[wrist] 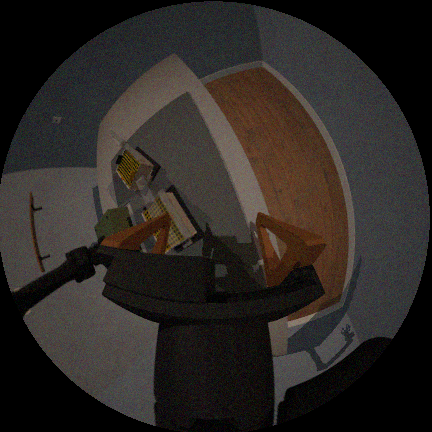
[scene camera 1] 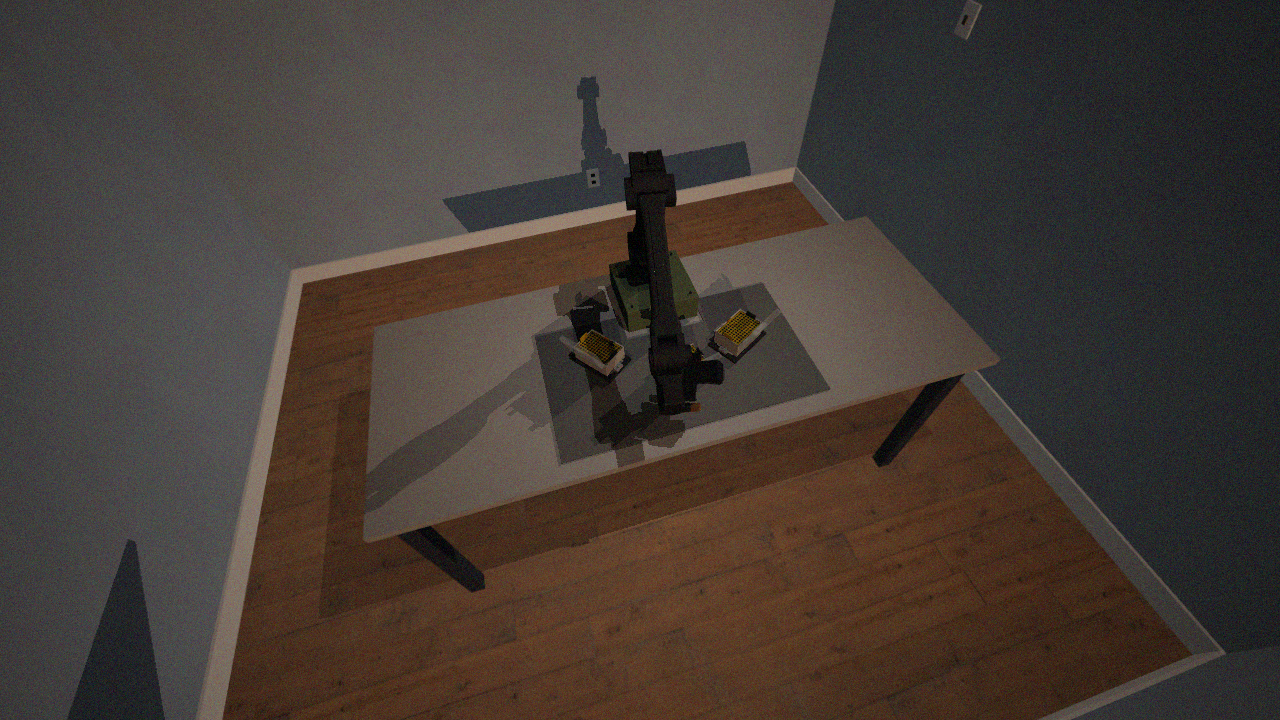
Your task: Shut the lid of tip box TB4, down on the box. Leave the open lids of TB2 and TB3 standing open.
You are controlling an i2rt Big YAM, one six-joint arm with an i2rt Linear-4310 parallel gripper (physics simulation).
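Places are measured from the arm's base along level axes (x ahead, y left, z up), in millimetres.
Where they show: gripper, between the fingertips: (wrist: 212,216) (scene camera 1: 699,390); arm's base, origin of its link: (scene camera 1: 645,274).
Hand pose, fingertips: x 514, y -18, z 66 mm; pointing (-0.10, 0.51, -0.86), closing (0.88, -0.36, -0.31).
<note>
Each offset is from my fingertips to the top centre of the thing. "pt": to the spot under its first point. Level surfaces: height alone.
Three tip boxes with yellow racks are on the mat; their labels are unreadable, so I cannot tell which is TB4. The left box @(dy -195, dx -291, dz -78 mm) (scene camera 1: 598,352) has its clear lid @(pt dy -279, dx -262, dz -10 mm) (scene camera 1: 568,343) standing open. The right box @(dy +223, dx -233, dz -78 mm) (scene camera 1: 739,332) (wrist: 134,169) has its clear lid (scene camera 1: 771,317) (wrist: 118,139) open outward. The middle box @(pt dy +10, dx -94, dz -82 mm) (wrist: 181,220) is mostly hidden behind the arm in the scene view. Its rack looks pale in the wrist view; whether its lid is down or upright is unclear. My gripper (wrist: 212,216) is open and empty, above the mat's front part, toward the table's front edge from the middle box.
The grey mat @(dz -152 mm) (scene camera 1: 787,380) (wrist: 192,137) lies on the white table @(dz -155 mm) (scene camera 1: 447,429). The green arm base (scene camera 1: 626,300) (wrist: 114,223) is behind the boxes. A dark object (scene camera 1: 587,317) stands behind the left box. The arm reaches forward between the outer boxes.
</note>
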